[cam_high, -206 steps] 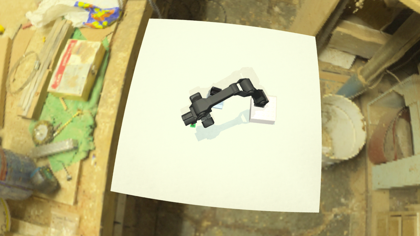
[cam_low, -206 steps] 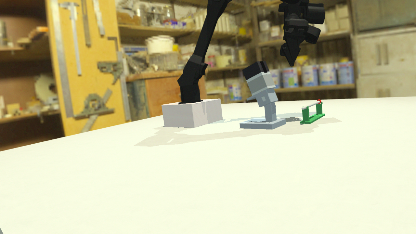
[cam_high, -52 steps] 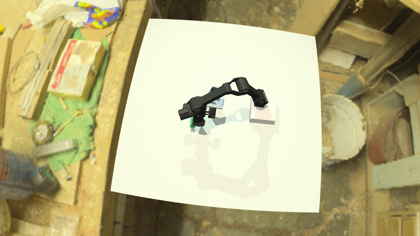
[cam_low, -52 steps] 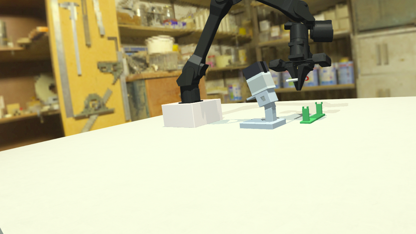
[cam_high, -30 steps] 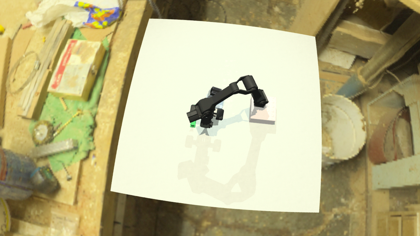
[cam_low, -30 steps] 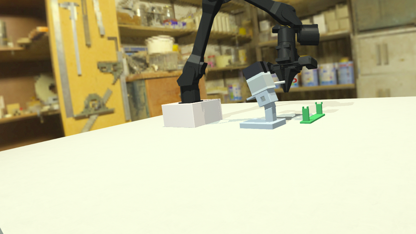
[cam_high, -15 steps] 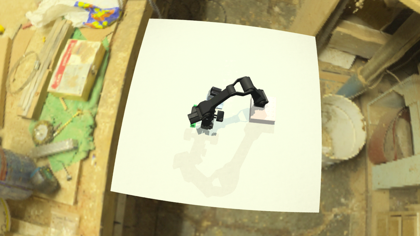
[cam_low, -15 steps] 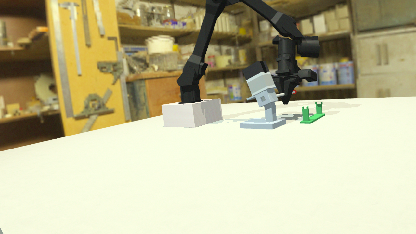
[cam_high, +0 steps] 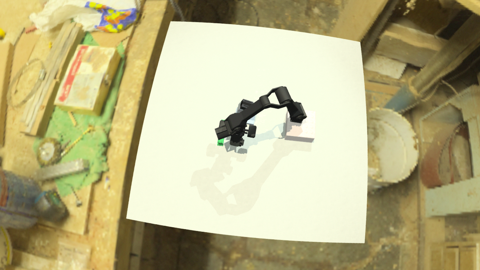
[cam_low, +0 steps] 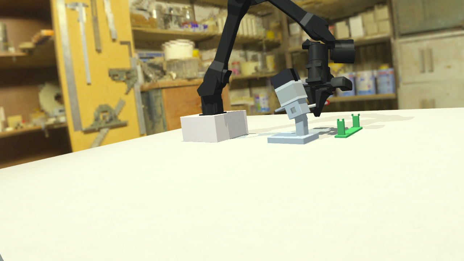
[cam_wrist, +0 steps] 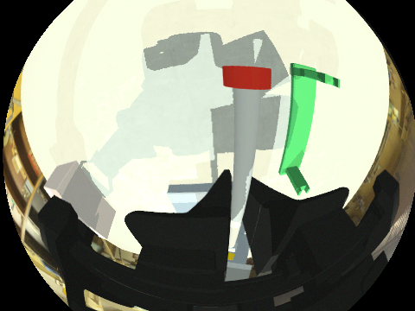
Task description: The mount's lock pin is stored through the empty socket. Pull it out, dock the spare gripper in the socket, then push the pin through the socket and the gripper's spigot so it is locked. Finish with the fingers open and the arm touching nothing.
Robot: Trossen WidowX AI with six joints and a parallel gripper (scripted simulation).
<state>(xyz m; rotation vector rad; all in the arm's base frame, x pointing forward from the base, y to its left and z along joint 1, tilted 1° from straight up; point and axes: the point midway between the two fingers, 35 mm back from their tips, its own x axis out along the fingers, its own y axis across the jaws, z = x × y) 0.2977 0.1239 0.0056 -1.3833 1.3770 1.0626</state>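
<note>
Right now my gripper tip is 1 cm past the grey mount and 10 cm to the left of it. Also, from my gripper tip: spare gripper 2 cm behind, 10 cm to the right, 8 cm above; then green cradle 9 cm ahead, 2 cm to the left, 2 cm below.
</note>
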